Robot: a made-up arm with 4 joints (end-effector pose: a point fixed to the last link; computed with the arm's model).
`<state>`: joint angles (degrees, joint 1 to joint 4).
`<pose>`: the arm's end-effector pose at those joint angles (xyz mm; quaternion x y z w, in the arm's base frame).
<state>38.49 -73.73 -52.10 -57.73</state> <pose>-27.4 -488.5 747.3 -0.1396 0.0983 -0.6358 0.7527</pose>
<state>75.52 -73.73 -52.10 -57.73</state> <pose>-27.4 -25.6 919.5 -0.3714 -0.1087 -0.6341 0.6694</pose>
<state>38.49 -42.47 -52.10 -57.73</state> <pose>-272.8 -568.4 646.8 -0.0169 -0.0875 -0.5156 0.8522</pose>
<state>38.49 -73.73 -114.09 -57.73</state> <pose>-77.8 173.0 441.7 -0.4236 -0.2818 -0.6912 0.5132</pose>
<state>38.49 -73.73 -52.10 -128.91</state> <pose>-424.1 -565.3 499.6 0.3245 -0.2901 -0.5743 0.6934</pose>
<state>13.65 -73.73 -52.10 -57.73</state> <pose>-27.4 -697.4 486.1 0.0255 0.2328 -0.5998 0.7651</pose>
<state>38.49 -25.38 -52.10 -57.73</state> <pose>-367.2 -643.1 552.8 0.0514 -0.1872 -0.4330 0.8803</pose>
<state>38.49 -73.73 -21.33 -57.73</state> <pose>64.4 -828.9 615.8 0.0219 0.2834 -0.5378 0.7937</pose>
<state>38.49 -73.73 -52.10 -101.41</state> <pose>-311.1 -540.9 654.9 0.1504 -0.1453 -0.6268 0.7506</pose>
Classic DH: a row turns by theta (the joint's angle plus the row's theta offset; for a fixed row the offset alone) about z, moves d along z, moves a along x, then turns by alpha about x. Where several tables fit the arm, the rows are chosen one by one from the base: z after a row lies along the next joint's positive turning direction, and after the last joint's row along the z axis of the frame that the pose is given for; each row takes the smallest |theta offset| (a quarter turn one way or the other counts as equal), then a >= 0, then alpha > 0; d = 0 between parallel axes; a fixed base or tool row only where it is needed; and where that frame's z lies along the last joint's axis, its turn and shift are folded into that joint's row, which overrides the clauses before.
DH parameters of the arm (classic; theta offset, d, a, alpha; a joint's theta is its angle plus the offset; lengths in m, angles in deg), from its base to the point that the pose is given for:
base (fixed): -90 0.1423 0 90
joint 1: -90 -0.0794 0.3332 -90
joint 2: -90 0.2553 0.0131 90
joint 3: 90 -0.079 0.3135 90
joint 4: 0 -0.0906 0.109 -90
tool (fixed): 90 0.3923 0 0

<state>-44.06 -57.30 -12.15 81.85</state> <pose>198.0 96.0 -268.0 -0.3306 0.2995 0.3824 0.8092</pose>
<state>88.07 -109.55 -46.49 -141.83</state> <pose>-251.5 72.2 789.9 -0.0480 -0.5230 -0.5845 0.6185</pose>
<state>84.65 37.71 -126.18 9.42</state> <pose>-400.4 -302.0 232.3 -0.1170 -0.6309 -0.5792 0.5028</pose>
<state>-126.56 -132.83 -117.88 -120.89</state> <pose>199.9 -244.4 -110.5 0.6076 0.4892 -0.3189 0.5383</pose>
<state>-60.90 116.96 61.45 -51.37</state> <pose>-280.3 -416.4 -203.3 0.1305 -0.7525 0.2053 0.6121</pose>
